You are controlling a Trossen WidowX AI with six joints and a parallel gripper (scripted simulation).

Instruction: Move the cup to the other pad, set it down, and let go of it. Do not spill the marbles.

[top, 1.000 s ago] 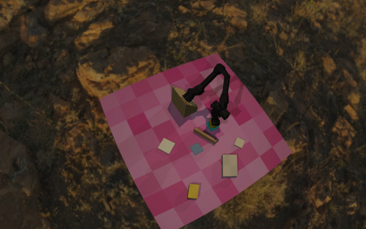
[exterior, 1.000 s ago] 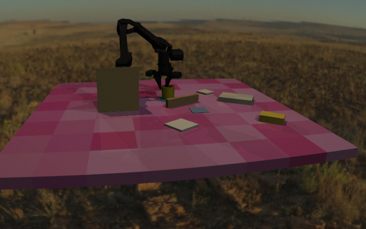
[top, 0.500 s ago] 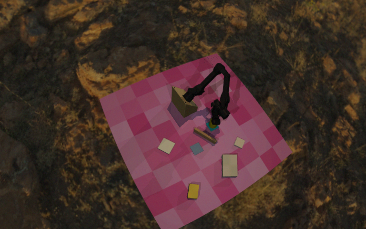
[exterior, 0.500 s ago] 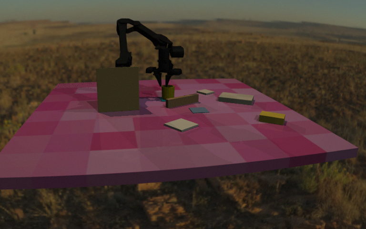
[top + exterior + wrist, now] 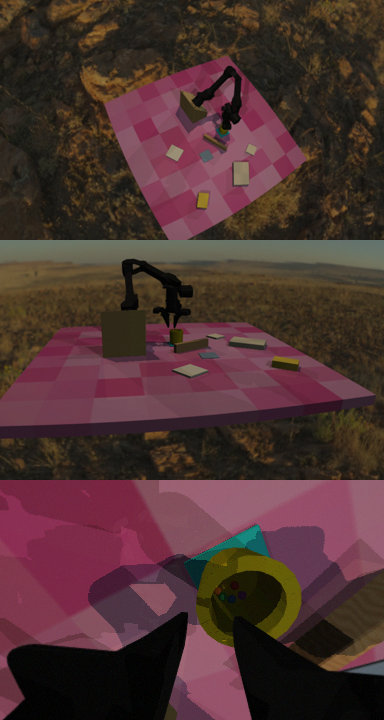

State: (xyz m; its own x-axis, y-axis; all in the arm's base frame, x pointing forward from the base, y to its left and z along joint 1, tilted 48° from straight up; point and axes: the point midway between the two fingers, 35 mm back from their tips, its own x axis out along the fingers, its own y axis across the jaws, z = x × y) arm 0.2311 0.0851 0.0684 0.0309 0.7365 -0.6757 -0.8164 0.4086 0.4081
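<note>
Now: gripper tip 5 cm above the olive-yellow cup, 2 cm short of it and 1 cm to the left of it. The rest, counted from my gripper tip: blue pad (24 cm to the right, 12 cm ahead, 9 cm below); teal pad (9 cm below, 2 cm ahead, 1 cm to the right); wooden block (13 cm to the right, 7 cm below, 7 cm ahead).
</note>
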